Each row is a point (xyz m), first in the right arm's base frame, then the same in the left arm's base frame.
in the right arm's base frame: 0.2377 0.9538 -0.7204
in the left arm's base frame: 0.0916 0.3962 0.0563
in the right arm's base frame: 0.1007 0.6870 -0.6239
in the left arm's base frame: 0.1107 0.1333 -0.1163
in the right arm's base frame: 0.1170 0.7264 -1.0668
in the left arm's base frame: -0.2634 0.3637 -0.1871
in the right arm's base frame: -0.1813 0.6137 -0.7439
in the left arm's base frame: -0.1343 -0.0648 -0.1118
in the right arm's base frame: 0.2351 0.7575 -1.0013
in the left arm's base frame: -0.1476 0.4399 -0.1851
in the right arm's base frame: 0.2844 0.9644 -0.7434
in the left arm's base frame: 0.0952 0.4478 0.0444
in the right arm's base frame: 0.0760 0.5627 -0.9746
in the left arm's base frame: -0.2014 0.2214 -0.3005
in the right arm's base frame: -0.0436 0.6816 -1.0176
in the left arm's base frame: -0.3016 0.1962 -0.1605
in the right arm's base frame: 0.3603 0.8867 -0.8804
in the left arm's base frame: 0.0174 0.5374 -0.0839
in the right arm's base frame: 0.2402 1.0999 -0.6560
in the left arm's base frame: 0.1453 0.4297 0.2029
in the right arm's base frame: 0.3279 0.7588 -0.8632
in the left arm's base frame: 0.0184 0.4508 -0.1849
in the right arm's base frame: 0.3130 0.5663 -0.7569
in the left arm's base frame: 0.1064 0.3106 -0.3305
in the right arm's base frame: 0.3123 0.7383 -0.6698
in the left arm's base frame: 0.1775 0.3422 -0.1541
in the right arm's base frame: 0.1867 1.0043 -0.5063
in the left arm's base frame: 0.2490 0.2798 0.1688
